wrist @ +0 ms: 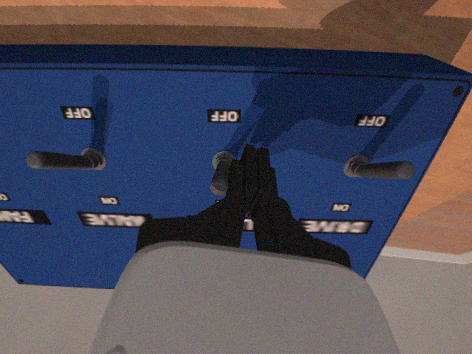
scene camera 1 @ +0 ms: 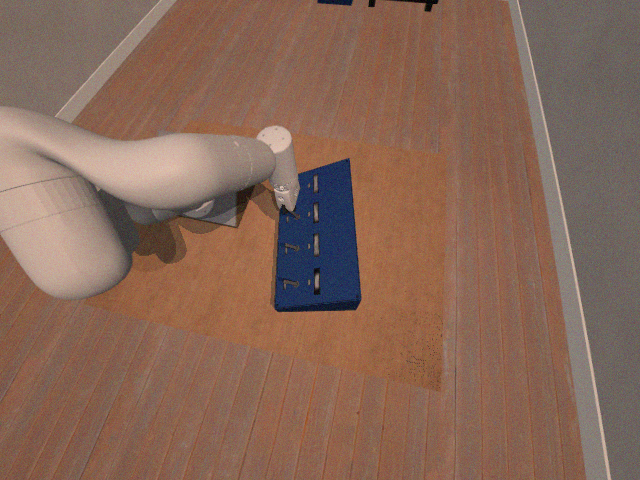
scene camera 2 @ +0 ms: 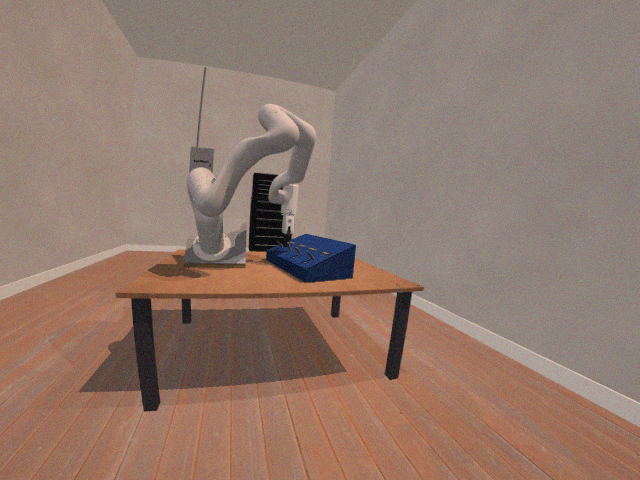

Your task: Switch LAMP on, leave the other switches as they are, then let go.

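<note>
A blue sloped switch panel carries a row of levers. In the wrist view the LAMP lever, second from the right, tilts further toward the ON side than its neighbours; its label is mostly hidden behind the fingers. The VALVE lever and the DRIVE lever show on either side of it. My gripper is shut and empty. Its black fingers are right beside the LAMP lever, on the DRIVE side; whether they touch it is unclear.
The panel stands on a wooden table, close to the arm's base plate. The FAN label shows at the wrist view's left edge. A black rack stands behind the table.
</note>
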